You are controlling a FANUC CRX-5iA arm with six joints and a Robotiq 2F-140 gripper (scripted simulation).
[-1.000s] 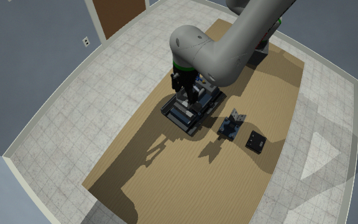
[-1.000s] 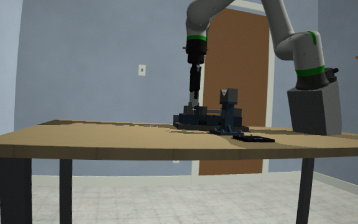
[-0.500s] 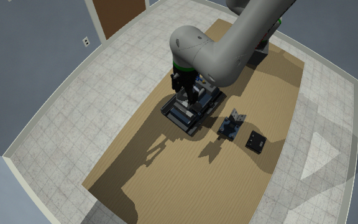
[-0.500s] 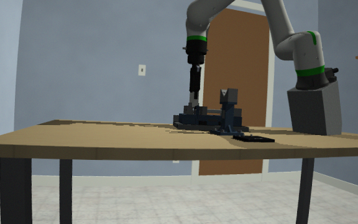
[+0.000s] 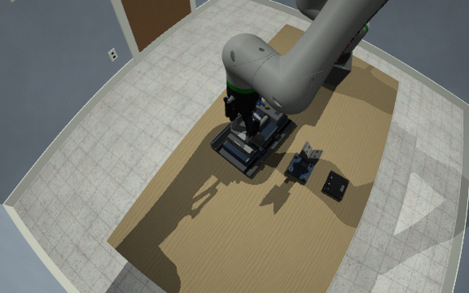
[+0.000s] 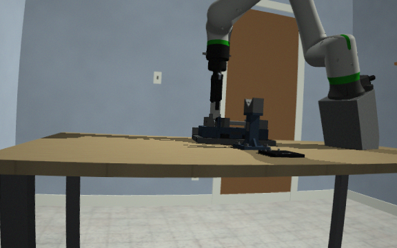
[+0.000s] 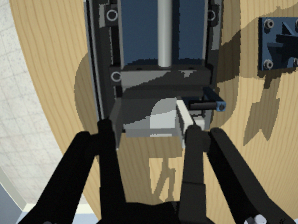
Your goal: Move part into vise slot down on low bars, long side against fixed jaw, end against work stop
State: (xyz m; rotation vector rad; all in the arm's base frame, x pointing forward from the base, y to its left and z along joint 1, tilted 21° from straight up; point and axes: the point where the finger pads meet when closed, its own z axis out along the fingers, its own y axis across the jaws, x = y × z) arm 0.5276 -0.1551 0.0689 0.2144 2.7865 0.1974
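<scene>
My gripper is now 30 mm above the part. From my hand the other things lie so: moving jaw 30 mm behind, 20 mm to the left, 40 mm below; then air cylinder rod 80 mm behind, 30 mm to the left, 40 mm below; then work stop rod 10 mm ahead, 70 mm to the left, 30 mm below.
</scene>
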